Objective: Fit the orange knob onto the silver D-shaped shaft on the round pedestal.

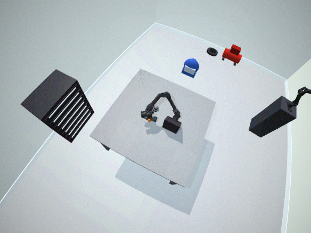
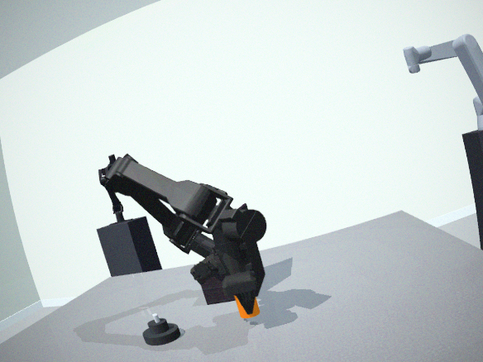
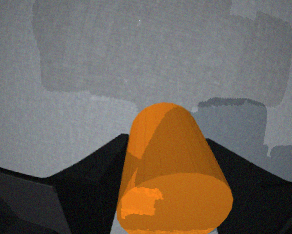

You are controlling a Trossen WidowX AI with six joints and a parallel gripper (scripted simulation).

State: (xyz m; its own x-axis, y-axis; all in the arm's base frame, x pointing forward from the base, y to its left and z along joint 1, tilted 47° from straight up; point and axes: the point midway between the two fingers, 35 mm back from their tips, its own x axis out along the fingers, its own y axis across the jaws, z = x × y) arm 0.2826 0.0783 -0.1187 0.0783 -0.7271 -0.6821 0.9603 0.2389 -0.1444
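Now: the dark round pedestal 3 cm ahead of my gripper tip, 20 cm to the right of it and 1 cm below it. The rest, counted from my gripper tip: orange knob: 3 cm above.
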